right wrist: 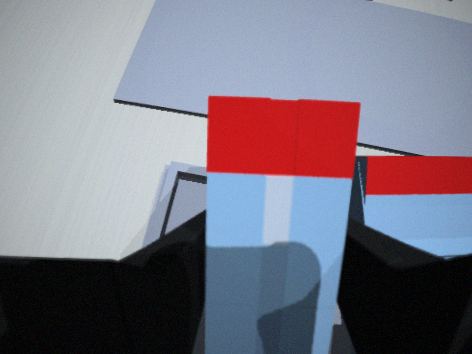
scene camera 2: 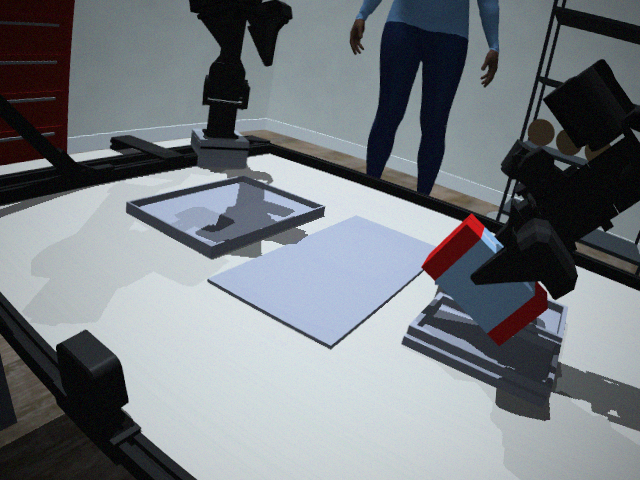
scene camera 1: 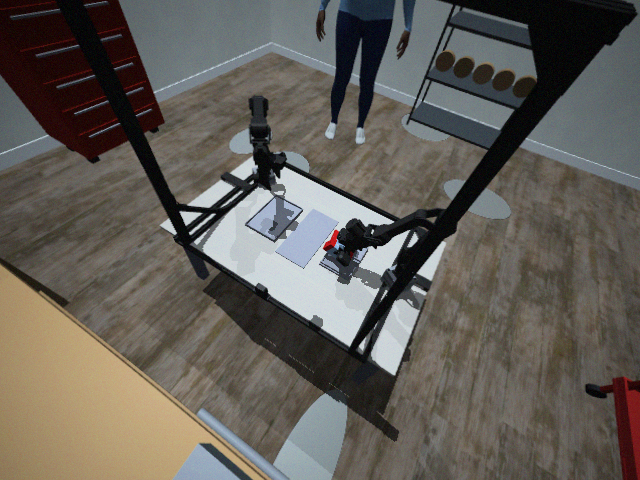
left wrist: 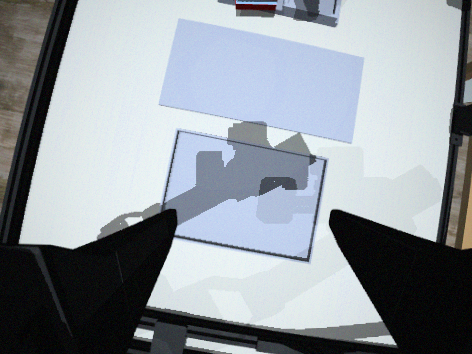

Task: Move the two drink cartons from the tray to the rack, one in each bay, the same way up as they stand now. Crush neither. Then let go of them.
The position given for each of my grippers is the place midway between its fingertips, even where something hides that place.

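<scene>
My left gripper (scene camera 2: 252, 64) is open and holds nothing, and I find it again in a view from the wrist, the left gripper (left wrist: 253, 216). My right gripper (scene camera 2: 474, 271) is visible too, as is that same right gripper (right wrist: 265, 218). I can see a grey tray (scene camera 1: 277, 214), which is also the tray (left wrist: 231, 194), and there is a flat grey mat (left wrist: 215, 70).
</scene>
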